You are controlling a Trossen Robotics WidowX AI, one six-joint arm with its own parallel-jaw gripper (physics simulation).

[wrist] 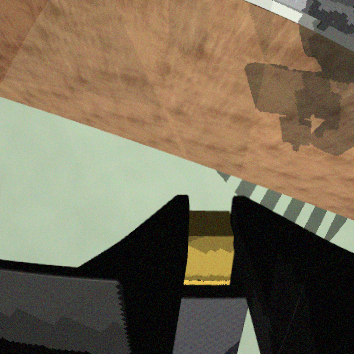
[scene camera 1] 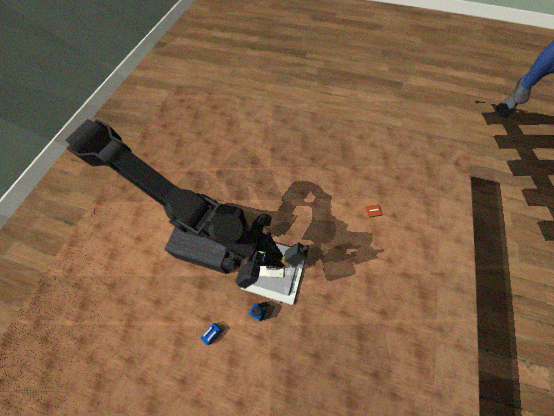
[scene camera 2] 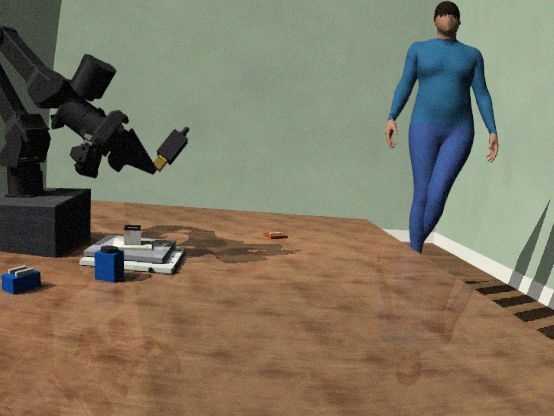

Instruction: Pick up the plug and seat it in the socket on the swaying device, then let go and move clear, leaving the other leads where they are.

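Observation:
The plug (scene camera 1: 296, 255) (scene camera 2: 172, 146) (wrist: 209, 260) has a dark grey body and a yellow part. My gripper (scene camera 1: 281, 262) (scene camera 2: 155, 170) (wrist: 209, 207) is shut on the yellow part. In the second scene view the plug is tilted, its dark body up and to the right of the fingertips, well above the table. The device (scene camera 1: 277, 286) (scene camera 2: 150, 255) is a grey slab on a white base; part of it shows at the wrist view's top right. Its pale upright socket (scene camera 2: 132, 235) is below and left of the plug in the second scene view. The arm partly covers the device in the first scene view.
A blue block with a dark round top (scene camera 1: 257, 311) (scene camera 2: 109, 265) stands by the device. A blue block with two pale bars (scene camera 1: 211, 334) (scene camera 2: 21, 281) lies farther left. A flat orange piece (scene camera 1: 374, 210) (scene camera 2: 275, 235) lies right of the device. A person (scene camera 2: 442, 100) stands beyond the table.

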